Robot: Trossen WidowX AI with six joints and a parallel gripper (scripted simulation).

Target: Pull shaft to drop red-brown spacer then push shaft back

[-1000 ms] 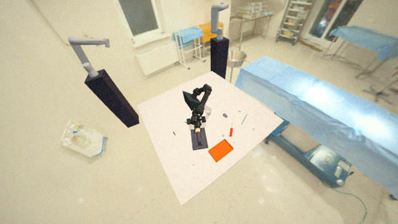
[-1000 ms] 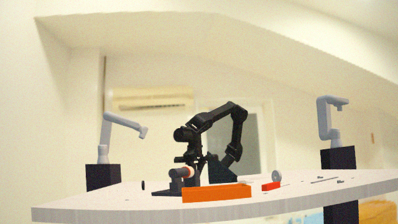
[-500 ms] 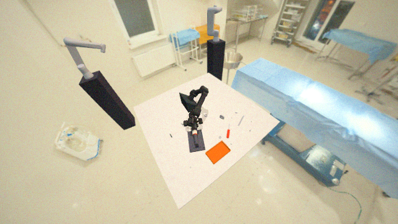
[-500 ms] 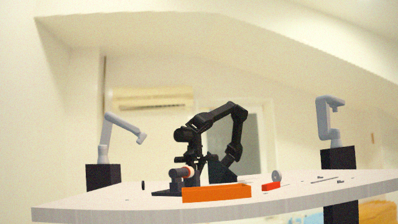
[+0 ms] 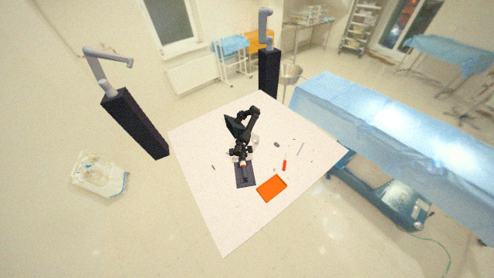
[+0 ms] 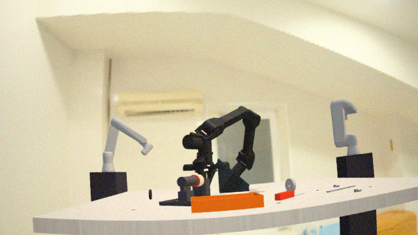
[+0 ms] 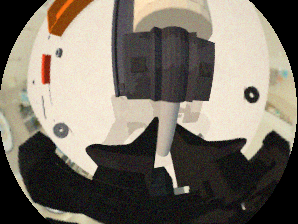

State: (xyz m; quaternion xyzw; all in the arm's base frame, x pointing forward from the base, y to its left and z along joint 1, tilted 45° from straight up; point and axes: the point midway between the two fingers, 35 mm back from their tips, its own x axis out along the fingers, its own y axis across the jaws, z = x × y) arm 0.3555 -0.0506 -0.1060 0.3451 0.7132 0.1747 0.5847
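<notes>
The grey shaft lies 8 cm ahead of my gripper tip, 2 cm to the right of it and 3 cm above it. From my gripper tip the other things lie so: round grey disc: 2 cm ahead, 34 cm to the left, 2 cm below; then red-brown spacer: 11 cm ahead, 3 cm to the right, 3 cm above; then small black ring: 2 cm behind, 25 cm to the right, 2 cm below.
</notes>
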